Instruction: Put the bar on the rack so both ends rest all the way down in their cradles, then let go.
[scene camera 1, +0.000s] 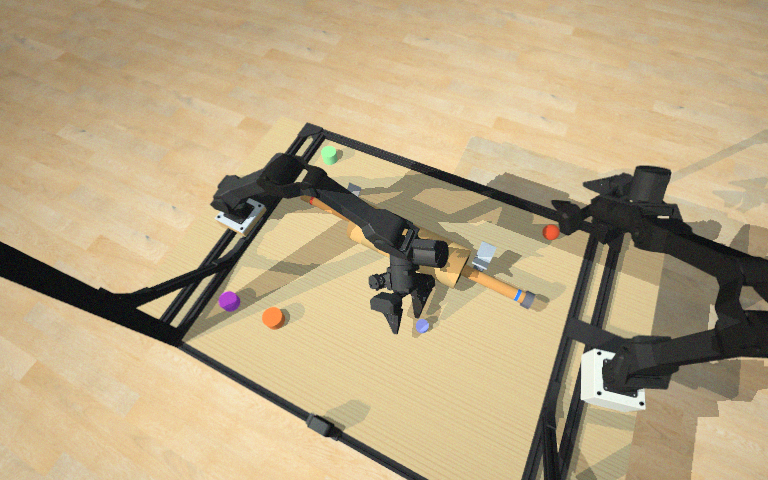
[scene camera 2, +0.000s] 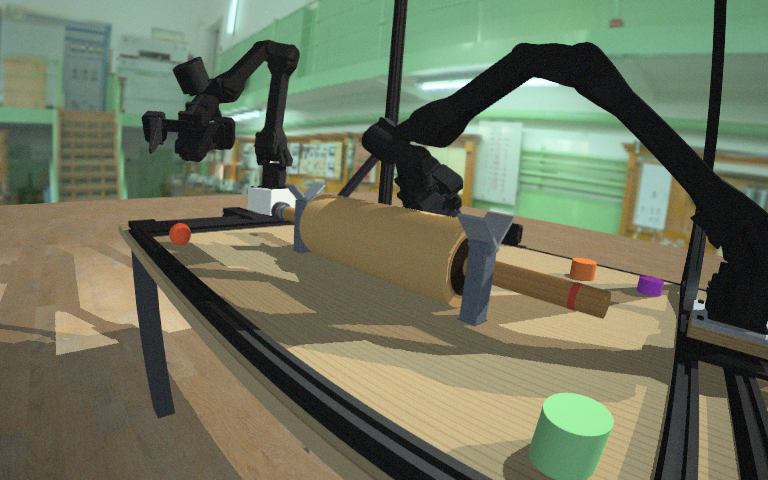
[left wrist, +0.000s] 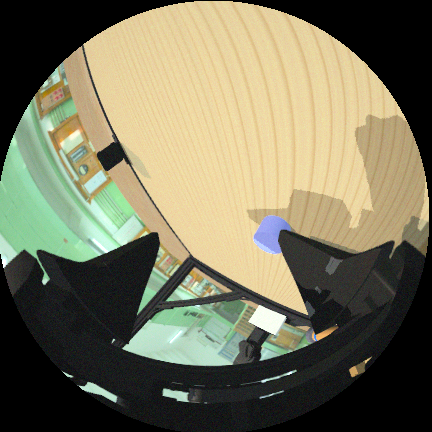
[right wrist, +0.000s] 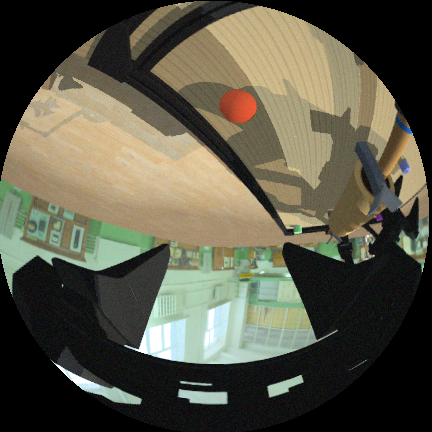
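Seen in the pictures: left gripper, fingertip midpoint: (scene camera 1: 406, 325) (left wrist: 219, 237); right gripper, fingertip midpoint: (scene camera 1: 567, 193) (scene camera 2: 173, 153) (right wrist: 227, 249); left arm's base at its link origin: (scene camera 1: 239, 211) (scene camera 2: 735, 319); right arm's base at its link origin: (scene camera 1: 619, 377) (scene camera 2: 273, 187) (left wrist: 262, 328).
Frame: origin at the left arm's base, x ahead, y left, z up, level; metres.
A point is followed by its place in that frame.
The bar (scene camera 1: 457, 266) @[x 0.608, y 0.099, z 0.058 m] (scene camera 2: 382, 243) @[x 0.415, y 0.175, z 0.021 m] (right wrist: 348, 207) @[x 0.537, y 0.171, z 0.029 m] has a thick tan roller round a thinner wooden rod, with a red band near one end and a blue band near the other. It lies low along the rack's side, its rod below the cradle tops. The rack is two grey-blue posts with V cradles; one post (scene camera 1: 484, 255) (scene camera 2: 478, 283) @[x 0.274, y 0.161, z 0.004 m] is plain, the other post (scene camera 1: 353, 189) (scene camera 2: 300, 226) partly hidden. My left gripper (scene camera 1: 407, 323) @[x 0.560, y -0.069, z 0.003 m] (left wrist: 219, 237) @[x 0.560, y -0.069, z 0.003 m] is open and empty, low beside the bar; the roller hides its fingers in scene camera 2. My right gripper (scene camera 1: 569, 193) @[x 0.767, y 0.362, z 0.125 m] (right wrist: 227, 249) @[x 0.767, y 0.362, z 0.125 m] is open and empty, high beyond the table's corner.
A violet-blue cylinder (scene camera 1: 421, 326) @[x 0.589, y -0.047, z -0.025 m] (left wrist: 271, 235) @[x 0.576, y -0.041, z -0.025 m] is close by the left fingertips. Orange (scene camera 1: 273, 318) @[x 0.262, y -0.202, z -0.013 m] and purple (scene camera 1: 229, 301) @[x 0.133, y -0.219, z -0.020 m] cylinders stand at the left. A green cylinder (scene camera 1: 329, 155) @[x 0.115, y 0.289, z -0.009 m] (scene camera 2: 572, 435) @[x 0.099, y 0.323, z -0.011 m] and a red ball (scene camera 1: 551, 232) @[x 0.783, y 0.332, z -0.007 m] (right wrist: 238, 106) @[x 0.792, y 0.339, z -0.005 m] are near table corners. Black rails edge the table.
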